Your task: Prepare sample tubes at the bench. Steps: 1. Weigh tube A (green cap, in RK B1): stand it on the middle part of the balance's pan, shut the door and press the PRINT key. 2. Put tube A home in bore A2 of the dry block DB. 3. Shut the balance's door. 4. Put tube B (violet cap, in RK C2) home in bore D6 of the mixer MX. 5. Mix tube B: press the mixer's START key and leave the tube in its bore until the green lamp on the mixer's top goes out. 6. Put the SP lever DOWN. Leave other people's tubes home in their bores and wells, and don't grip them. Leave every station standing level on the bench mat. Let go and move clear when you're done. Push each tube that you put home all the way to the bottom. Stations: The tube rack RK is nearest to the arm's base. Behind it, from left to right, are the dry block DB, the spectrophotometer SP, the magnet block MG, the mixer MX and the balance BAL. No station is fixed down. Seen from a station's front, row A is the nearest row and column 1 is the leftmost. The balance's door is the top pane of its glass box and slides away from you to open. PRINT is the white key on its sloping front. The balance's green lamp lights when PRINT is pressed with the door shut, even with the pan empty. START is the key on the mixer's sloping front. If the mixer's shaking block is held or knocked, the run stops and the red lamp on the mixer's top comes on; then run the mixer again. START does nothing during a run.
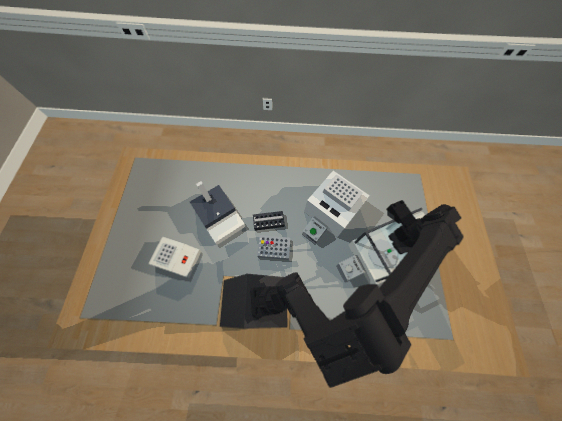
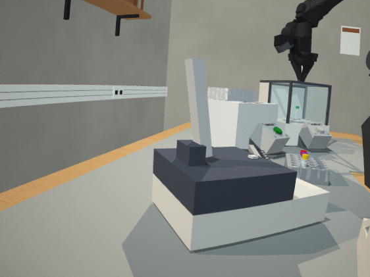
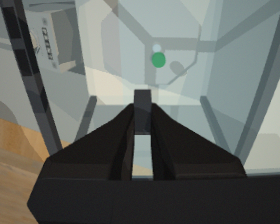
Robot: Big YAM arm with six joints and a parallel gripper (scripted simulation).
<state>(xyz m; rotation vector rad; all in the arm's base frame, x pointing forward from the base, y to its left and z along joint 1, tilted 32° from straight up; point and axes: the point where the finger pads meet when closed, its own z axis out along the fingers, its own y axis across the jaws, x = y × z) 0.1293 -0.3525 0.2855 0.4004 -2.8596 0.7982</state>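
Now: hand 10 mm to the left of the eight-sided pan and 140 mm above it. From my hand the other things lie so: print key (40 mm behind, 130 mm to the left, 150 mm below); balance door (10 mm ahead, 30 mm to the right, 10 mm below); mixer block (240 mm ahead, 120 mm to the left, 70 mm below).
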